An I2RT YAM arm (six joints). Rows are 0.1 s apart.
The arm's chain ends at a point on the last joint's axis. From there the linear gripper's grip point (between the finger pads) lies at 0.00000 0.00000 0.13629 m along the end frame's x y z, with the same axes.
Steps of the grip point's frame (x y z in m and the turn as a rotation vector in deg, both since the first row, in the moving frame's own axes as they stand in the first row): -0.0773, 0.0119, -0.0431, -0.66, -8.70, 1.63; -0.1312, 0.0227, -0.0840, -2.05, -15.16, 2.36; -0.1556, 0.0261, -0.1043, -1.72, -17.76, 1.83; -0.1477, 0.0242, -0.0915, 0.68, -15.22, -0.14; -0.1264, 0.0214, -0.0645, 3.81, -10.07, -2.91; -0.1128, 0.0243, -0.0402, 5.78, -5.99, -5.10
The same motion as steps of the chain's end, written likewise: -0.0567, 0.0106, -0.0415, -0.66, -8.70, 1.63; -0.0955, 0.0186, -0.0792, -2.05, -15.16, 2.36; -0.1140, 0.0227, -0.0977, -1.72, -17.76, 1.83; -0.1119, 0.0258, -0.0867, 0.68, -15.22, -0.14; -0.1024, 0.0298, -0.0621, 3.81, -10.07, -2.91; -0.0980, 0.0373, -0.0388, 5.78, -5.99, -5.10
